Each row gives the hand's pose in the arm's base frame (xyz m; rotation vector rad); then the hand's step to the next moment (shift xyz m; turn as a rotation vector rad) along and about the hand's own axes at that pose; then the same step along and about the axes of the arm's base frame.
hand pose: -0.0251 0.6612 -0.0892 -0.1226 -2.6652 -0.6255
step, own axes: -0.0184 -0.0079 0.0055 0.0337 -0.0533 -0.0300
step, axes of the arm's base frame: 0.0135 -0.0045 -0.0151 -0.0293 -0.0613 0.0163
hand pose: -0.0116 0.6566 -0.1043 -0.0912 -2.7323 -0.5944
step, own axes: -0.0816 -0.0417 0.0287 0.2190 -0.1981 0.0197
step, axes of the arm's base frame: 0.0620 -0.0253 -0.0688 -0.2384 -0.1743 -0.0194
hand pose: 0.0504 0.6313 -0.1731 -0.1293 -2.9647 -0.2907
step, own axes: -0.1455 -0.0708 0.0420 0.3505 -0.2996 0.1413
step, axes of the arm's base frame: 0.1296 -0.0710 -0.0781 -0.3962 -0.2400 -0.1341
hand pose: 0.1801 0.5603 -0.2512 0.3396 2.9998 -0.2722
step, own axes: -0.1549 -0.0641 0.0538 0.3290 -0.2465 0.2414
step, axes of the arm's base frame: 0.1401 -0.1044 -0.0220 -0.3542 -0.2126 -0.2379
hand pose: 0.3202 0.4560 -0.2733 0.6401 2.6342 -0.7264
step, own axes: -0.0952 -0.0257 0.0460 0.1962 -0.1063 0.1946
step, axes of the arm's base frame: 0.0763 -0.0765 0.0131 -0.1810 -0.1233 -0.1993
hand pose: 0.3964 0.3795 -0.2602 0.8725 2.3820 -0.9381
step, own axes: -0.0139 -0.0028 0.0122 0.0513 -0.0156 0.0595
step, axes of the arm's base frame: 0.0099 -0.0159 0.0011 -0.0376 -0.0314 -0.0634
